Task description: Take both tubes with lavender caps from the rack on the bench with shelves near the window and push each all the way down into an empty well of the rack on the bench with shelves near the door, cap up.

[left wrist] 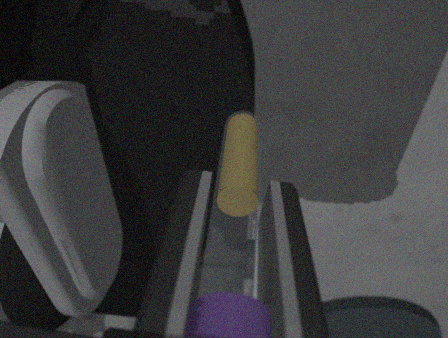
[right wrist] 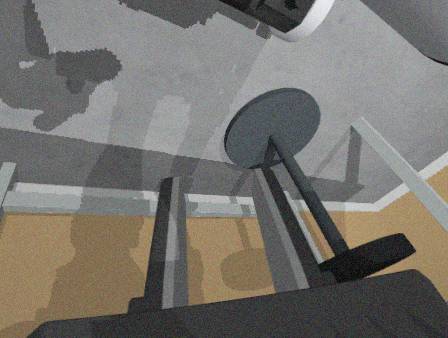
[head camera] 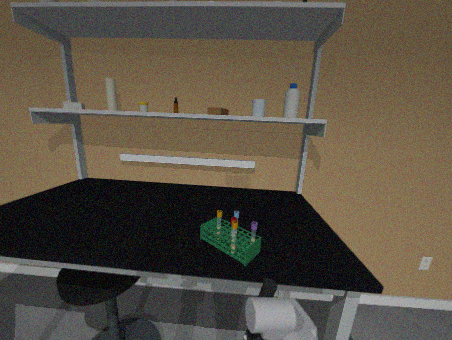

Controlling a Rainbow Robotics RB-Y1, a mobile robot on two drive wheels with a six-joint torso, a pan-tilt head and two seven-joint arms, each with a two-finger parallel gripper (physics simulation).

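Frame: origin at the robot's base, x ahead, y down, z left, level; metres.
Where they show: left gripper, fingertip midpoint: (left wrist: 236, 197); right gripper, fingertip midpoint: (right wrist: 218, 185).
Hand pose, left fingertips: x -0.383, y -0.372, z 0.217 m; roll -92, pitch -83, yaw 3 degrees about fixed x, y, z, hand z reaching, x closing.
Each offset is from my left fingertips to the top centre of the thing. "spot": to the spot under its first point. Level surfaces: height alone.
A green rack {spot: dy -0.572, dx +0.591, dz -0.289 m} (head camera: 245, 257) stands on the black bench top {dy -0.541 m} (head camera: 150, 225) below the shelves in the head view. A tube with a lavender cap {dy -0.661, dx +0.640, dz -0.314 m} (head camera: 254, 226) stands upright near its right end. Tubes with orange, red and light blue caps stand in it too. My left gripper (left wrist: 236, 197) is shut on another tube, whose lavender cap {spot: dy -0.048, dx -0.011, dz +0.001 m} (left wrist: 229, 317) shows at the bottom of the left wrist view; its yellow lower part extends past the fingertips. My right gripper (right wrist: 218, 185) is partly open and empty, pointing over floor and wall. Neither gripper's fingers can be made out in the head view.
My right arm (head camera: 272, 315) is at the front edge of the bench. A black stool {dy -0.287, dx +0.857, dz +0.340 m} (head camera: 95, 286) (right wrist: 372, 257) stands at the bench front. The lower shelf {dy -0.983 m} (head camera: 175, 116) holds bottles, a small brown box and jars. White bench legs {spot: dy -0.390, dx +0.571, dz -0.620 m} (head camera: 348, 317) stand at the right.
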